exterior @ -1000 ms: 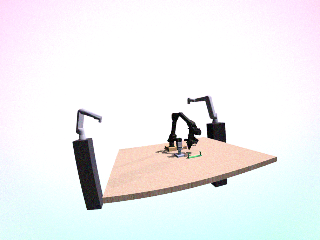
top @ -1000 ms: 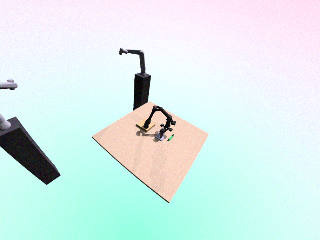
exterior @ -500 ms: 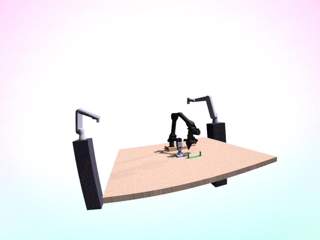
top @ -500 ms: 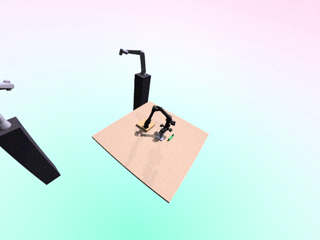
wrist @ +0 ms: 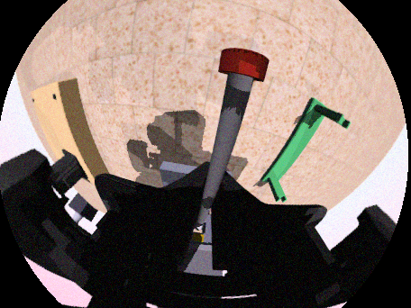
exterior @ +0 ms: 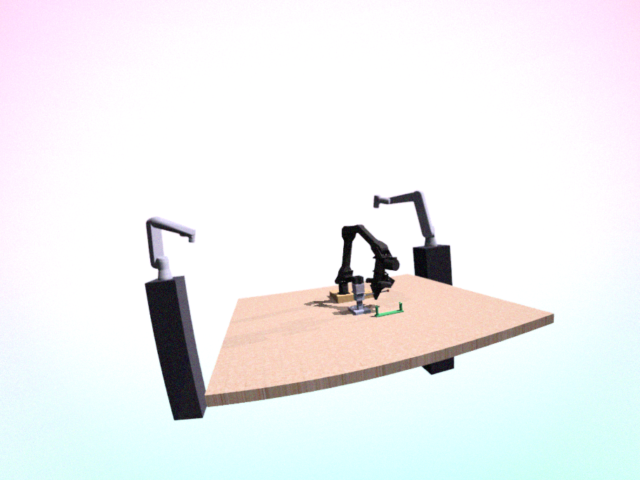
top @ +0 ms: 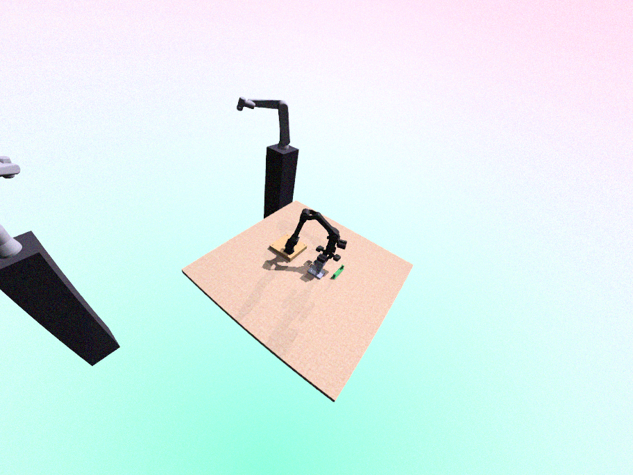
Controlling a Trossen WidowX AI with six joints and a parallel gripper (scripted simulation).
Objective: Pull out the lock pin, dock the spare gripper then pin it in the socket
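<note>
Right now the mount is 9 cm to the right of my gripper tip and 1 cm above it. Round my gripper tip: green cradle (11 cm ahead, 2 cm to the left, 2 cm below); spare gripper (9 cm to the right, 8 cm above, 1 cm ahead).
</note>
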